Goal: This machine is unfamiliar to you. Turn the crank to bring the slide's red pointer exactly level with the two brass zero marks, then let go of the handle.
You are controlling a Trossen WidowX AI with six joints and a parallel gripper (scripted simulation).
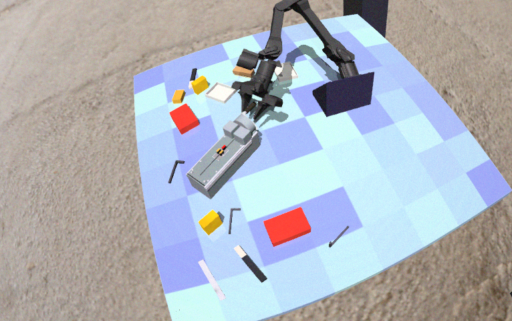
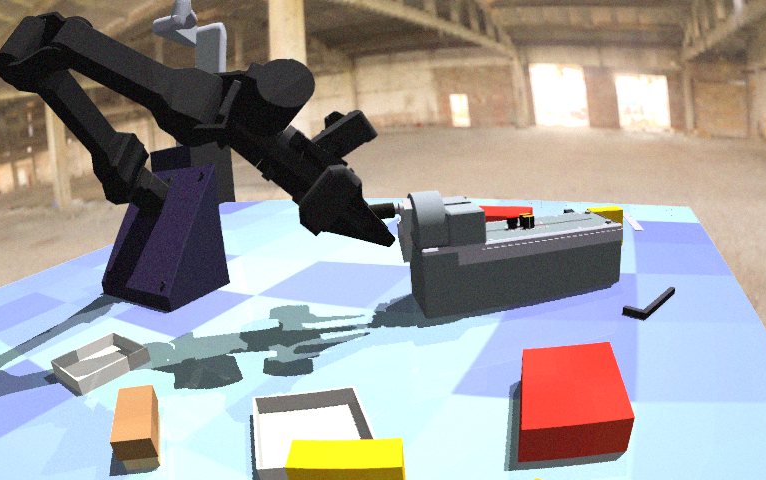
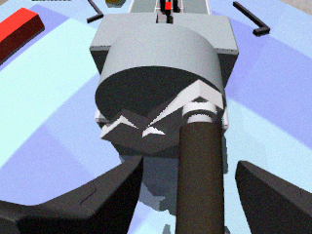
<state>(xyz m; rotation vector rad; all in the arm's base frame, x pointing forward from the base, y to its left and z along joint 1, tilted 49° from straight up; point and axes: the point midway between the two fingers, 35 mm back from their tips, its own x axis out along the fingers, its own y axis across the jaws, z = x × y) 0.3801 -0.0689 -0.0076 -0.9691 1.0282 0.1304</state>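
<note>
Right now my gripper tip is 10 mm past the dark crank handle, 10 mm to the left of it and 30 mm below it. From my gripper tip the other things lie so: red pointer: 120 mm ahead, 90 mm to the left; then tan block: 90 mm behind, 330 mm to the right, 70 mm below.
</note>
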